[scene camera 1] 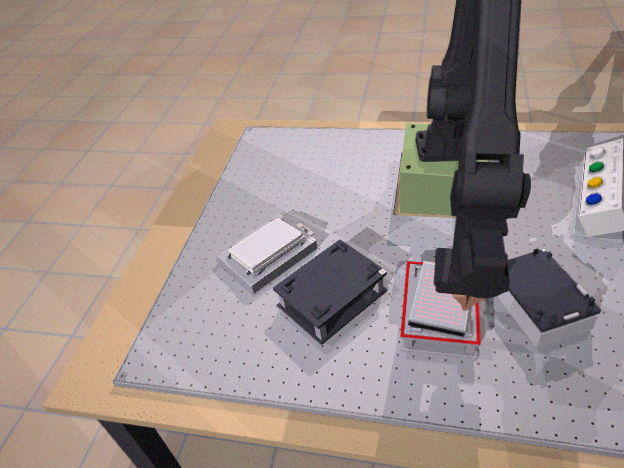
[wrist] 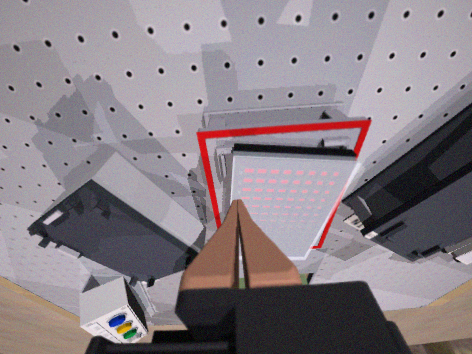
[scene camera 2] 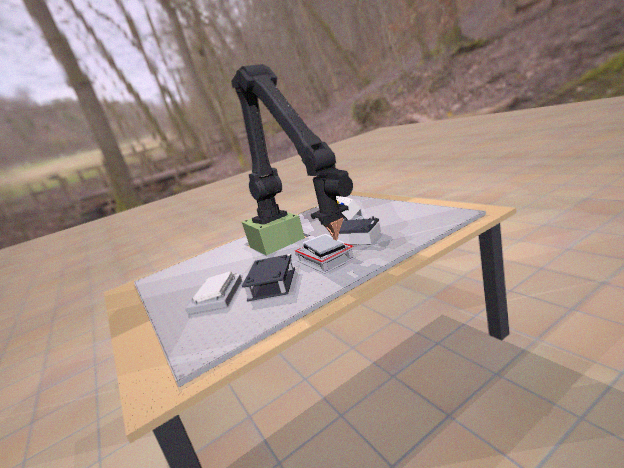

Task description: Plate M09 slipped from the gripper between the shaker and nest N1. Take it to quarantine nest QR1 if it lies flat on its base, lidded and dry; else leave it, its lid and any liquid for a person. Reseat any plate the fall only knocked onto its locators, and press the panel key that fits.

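Places are measured from the arm's base along level axes (x left, y down, z back), in centimetres.
Pixels of known places: gripper, fingertip midpoint: point(scene camera 1: 464, 307) point(wrist: 237, 205) point(scene camera 2: 335, 239); arm's base, origin of the base link: point(scene camera 1: 446, 148) point(scene camera 2: 270, 218).
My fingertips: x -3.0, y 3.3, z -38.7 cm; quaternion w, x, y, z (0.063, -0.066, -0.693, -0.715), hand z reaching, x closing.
Ahead of a thing's pixels: the offset from my fingertips to its top centre. "pt": to the spot under its first point.
My gripper point(scene camera 1: 466, 308) point(scene camera 2: 335, 238) point(wrist: 237, 205) is shut with bare fingertips, close over one long side of a lidded plate with pink wells {dx -2.9, dy -0.2, dz +3.0 cm} point(scene camera 1: 435, 302) point(scene camera 2: 325, 244) point(wrist: 295, 190). That plate lies in the red-outlined nest {dx -3.1, dy +1.5, dz +3.4 cm} point(scene camera 1: 438, 339) point(scene camera 2: 308, 255) point(wrist: 285, 128). It looks slightly skewed to the outline, and in the wrist view its right edge overlaps the red line. Whether it is fully seated is unclear. A white lidded plate {dx -34.2, dy +1.4, dz +19.5 cm} point(scene camera 1: 267, 244) point(scene camera 2: 214, 288) rests on a grey nest {dx -34.5, dy +2.7, dz +19.8 cm} point(scene camera 1: 282, 269) point(scene camera 2: 209, 306) at the left; its seating is hard to judge. Labels are unreadable.
A dark two-deck stand point(scene camera 1: 330, 282) point(scene camera 2: 268, 270) point(wrist: 425, 215) stands between the nests. A dark-topped block {pt dx +14.2, dy +0.6, dz +3.3 cm} point(scene camera 1: 551, 289) point(scene camera 2: 358, 226) point(wrist: 117, 225) with corner tabs stands on the other side. The key panel {dx +32.2, dy -2.3, dz +29.2 cm} point(scene camera 1: 612, 188) point(wrist: 105, 300) stands behind it. The arm rises from a green block point(scene camera 1: 425, 191) point(scene camera 2: 274, 234).
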